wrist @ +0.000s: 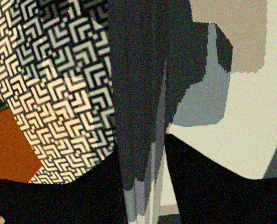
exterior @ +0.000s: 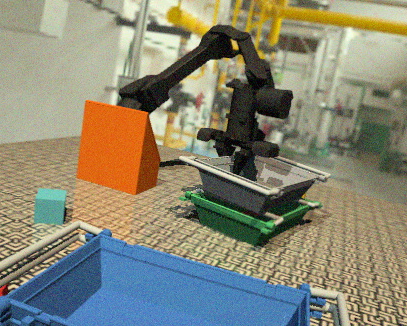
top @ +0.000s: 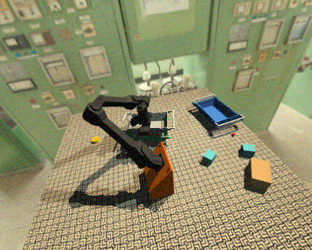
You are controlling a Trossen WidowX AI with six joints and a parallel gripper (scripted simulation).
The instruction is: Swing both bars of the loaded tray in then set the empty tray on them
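Now: gripper tip 7 cm short of the dark grey tray, 2 cm to the left of it and 3 cm below it. From my gripper tip the other things lie so: orange box (43 cm behind, 46 cm to the right, 5 cm below); then yellow piece (15 cm ahead, 36 cm to the left, 7 cm below).
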